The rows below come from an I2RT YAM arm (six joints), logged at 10 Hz.
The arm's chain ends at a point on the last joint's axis. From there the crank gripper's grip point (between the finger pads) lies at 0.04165 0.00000 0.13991 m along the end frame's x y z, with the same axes.
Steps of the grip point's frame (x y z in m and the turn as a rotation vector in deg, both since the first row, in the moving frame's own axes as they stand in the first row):
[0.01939, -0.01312, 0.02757, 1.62, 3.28, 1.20]
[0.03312, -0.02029, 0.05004, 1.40, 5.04, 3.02]
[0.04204, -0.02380, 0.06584, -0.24, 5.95, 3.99]
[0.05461, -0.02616, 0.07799, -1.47, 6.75, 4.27]
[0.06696, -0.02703, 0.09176, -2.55, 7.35, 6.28]
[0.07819, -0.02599, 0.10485, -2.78, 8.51, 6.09]
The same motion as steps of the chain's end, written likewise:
[0.01142, -0.01016, 0.03023, 1.62, 3.28, 1.20]
[0.02096, -0.01944, 0.05425, 1.40, 5.04, 3.02]
[0.02789, -0.02777, 0.07091, -0.24, 5.95, 3.99]
[0.03872, -0.03338, 0.08394, -1.47, 6.75, 4.27]
[0.05003, -0.03863, 0.09846, -2.55, 7.35, 6.28]
[0.05859, -0.03809, 0.11281, -2.78, 8.51, 6.09]

